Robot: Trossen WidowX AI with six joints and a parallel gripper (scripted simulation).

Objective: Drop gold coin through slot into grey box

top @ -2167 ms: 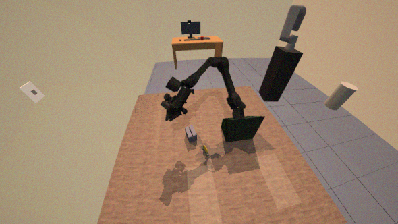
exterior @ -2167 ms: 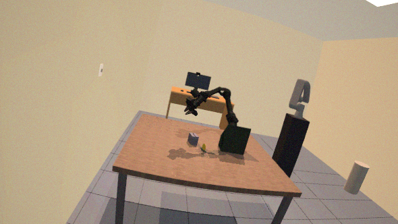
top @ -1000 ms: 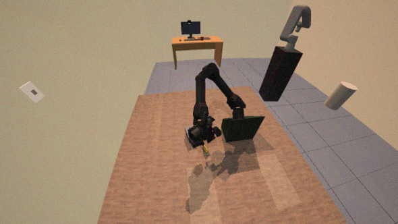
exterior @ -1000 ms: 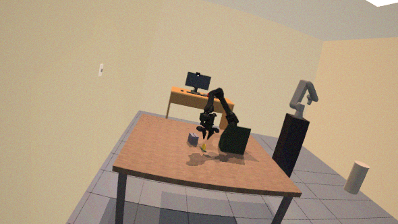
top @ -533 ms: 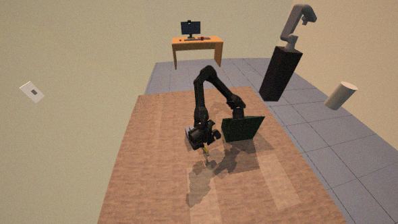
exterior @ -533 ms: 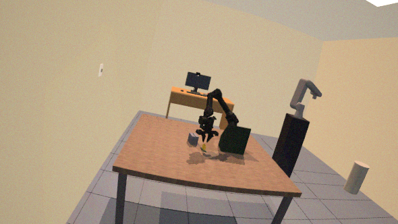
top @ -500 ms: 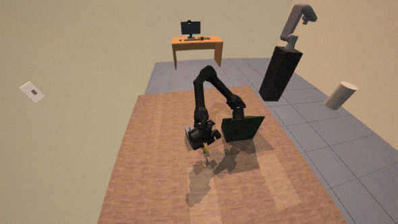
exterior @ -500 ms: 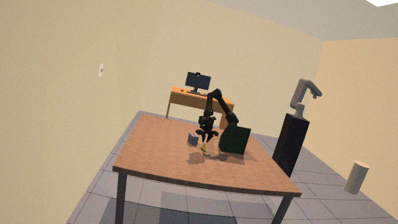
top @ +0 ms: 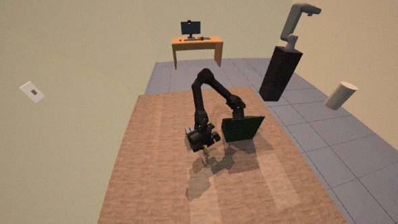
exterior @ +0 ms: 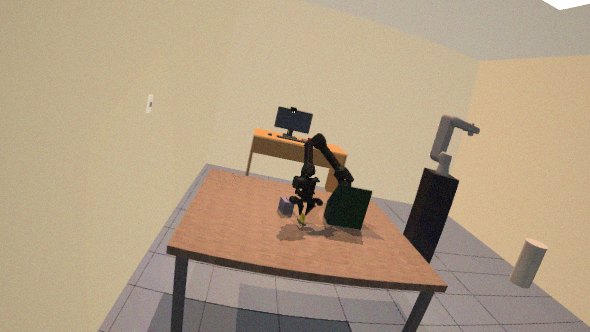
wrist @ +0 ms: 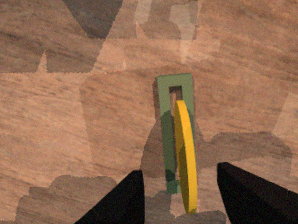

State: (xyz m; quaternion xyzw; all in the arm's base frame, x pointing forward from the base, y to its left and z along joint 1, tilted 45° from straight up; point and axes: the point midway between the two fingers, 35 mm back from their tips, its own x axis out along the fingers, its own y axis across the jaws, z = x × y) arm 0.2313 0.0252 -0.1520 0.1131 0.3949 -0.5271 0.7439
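Now: gripper tip 2 cm above the gold coin.
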